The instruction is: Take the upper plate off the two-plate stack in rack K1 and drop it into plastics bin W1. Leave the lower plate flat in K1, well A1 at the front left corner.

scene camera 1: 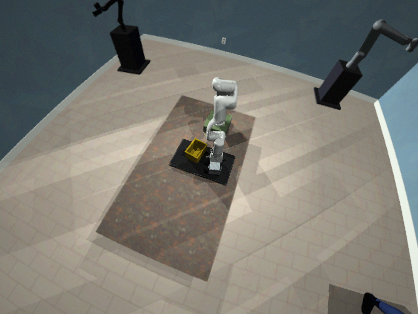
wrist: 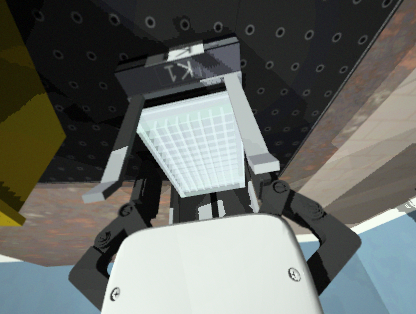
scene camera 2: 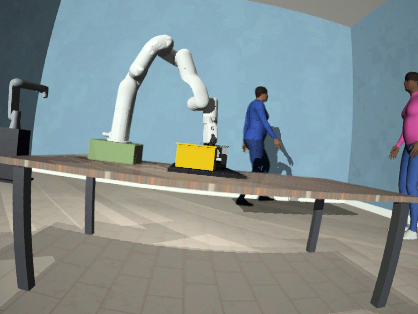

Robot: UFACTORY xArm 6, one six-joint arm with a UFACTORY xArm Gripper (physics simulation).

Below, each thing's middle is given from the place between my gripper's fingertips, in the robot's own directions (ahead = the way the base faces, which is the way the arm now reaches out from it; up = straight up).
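Labels:
There is the dark gridded plate (wrist: 220, 87), which sits 10 mm ahead of my hand and, measured from that same hand, 30 mm below.

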